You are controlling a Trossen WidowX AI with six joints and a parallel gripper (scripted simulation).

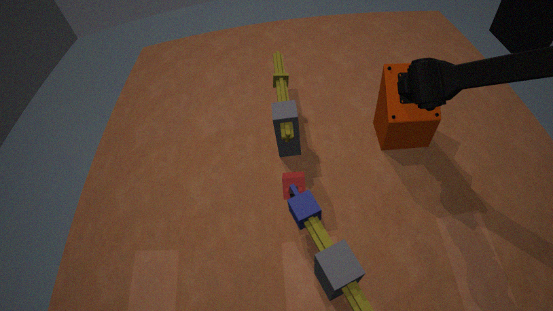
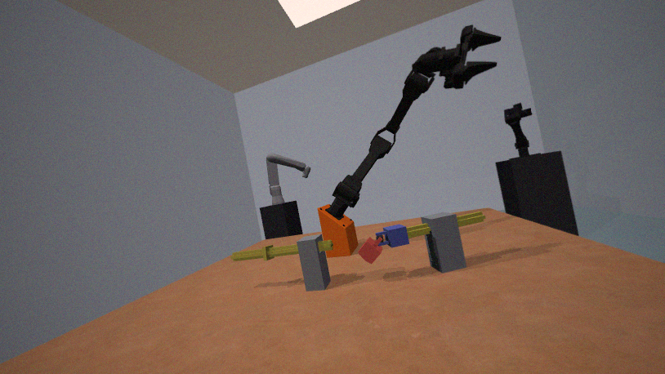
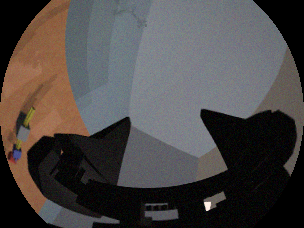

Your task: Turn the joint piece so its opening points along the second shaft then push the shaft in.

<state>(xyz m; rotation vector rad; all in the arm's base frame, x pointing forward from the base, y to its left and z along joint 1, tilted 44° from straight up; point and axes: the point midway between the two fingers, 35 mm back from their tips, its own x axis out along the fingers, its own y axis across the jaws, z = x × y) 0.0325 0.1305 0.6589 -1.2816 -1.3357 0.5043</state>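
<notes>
Right now my gripper tip is 22 cm short of the red joint piece, 41 cm to the left of it and 44 cm above it.
</notes>
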